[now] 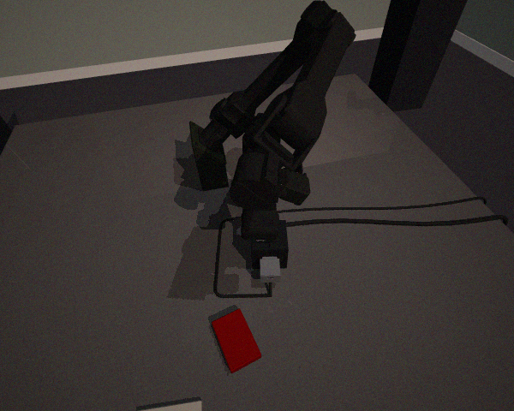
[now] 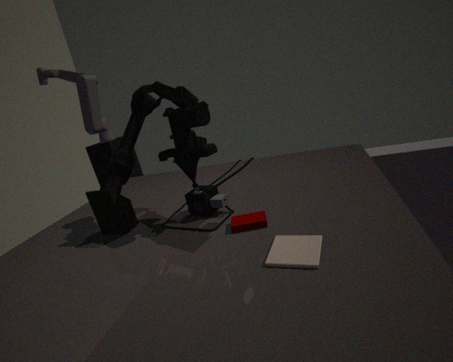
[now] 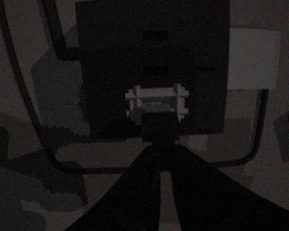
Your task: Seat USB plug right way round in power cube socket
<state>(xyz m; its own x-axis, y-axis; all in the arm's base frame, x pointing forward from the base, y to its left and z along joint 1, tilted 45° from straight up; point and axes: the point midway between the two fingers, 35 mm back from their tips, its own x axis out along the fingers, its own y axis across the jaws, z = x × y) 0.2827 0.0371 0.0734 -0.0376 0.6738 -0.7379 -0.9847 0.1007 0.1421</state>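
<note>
The USB plug lies 20 mm below my gripper tip. Also, from my gripper tip: white flat pad: 310 mm ahead, 210 mm to the right, 120 mm below; red block: 180 mm ahead, 80 mm to the right, 110 mm below.
</note>
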